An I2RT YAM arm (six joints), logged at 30 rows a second.
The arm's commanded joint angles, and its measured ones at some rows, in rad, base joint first. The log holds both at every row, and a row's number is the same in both.
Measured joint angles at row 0:
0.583 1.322 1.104 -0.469 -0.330 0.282
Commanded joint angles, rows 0 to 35:
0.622 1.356 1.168 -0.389 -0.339 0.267
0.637 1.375 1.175 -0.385 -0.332 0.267
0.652 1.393 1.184 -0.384 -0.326 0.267
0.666 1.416 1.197 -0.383 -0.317 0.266
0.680 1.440 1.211 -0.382 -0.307 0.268
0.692 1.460 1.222 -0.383 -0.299 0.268
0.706 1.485 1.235 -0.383 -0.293 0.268
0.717 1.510 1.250 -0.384 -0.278 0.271
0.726 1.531 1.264 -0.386 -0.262 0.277
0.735 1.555 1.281 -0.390 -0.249 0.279
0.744 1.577 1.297 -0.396 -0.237 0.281
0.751 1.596 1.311 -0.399 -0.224 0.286
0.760 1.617 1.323 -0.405 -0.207 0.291
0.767 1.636 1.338 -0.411 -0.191 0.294
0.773 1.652 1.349 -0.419 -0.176 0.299
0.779 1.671 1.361 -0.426 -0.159 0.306
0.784 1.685 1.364 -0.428 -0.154 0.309
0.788 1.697 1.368 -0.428 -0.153 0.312
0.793 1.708 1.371 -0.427 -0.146 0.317
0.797 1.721 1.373 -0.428 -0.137 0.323
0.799 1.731 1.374 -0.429 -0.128 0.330
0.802 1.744 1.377 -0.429 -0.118 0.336
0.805 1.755 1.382 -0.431 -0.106 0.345
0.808 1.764 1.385 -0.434 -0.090 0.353
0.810 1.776 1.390 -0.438 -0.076 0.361
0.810 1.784 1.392 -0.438 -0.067 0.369
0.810 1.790 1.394 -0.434 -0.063 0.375
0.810 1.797 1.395 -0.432 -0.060 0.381
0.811 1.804 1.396 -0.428 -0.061 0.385
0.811 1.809 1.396 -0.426 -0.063 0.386
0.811 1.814 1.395 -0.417 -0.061 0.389
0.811 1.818 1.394 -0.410 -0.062 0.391
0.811 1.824 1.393 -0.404 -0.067 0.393
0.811 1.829 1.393 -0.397 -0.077 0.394
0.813 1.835 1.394 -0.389 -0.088 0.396
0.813 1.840 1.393 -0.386 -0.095 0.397
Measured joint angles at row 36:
0.805 1.834 1.344 -0.458 -0.068 0.376
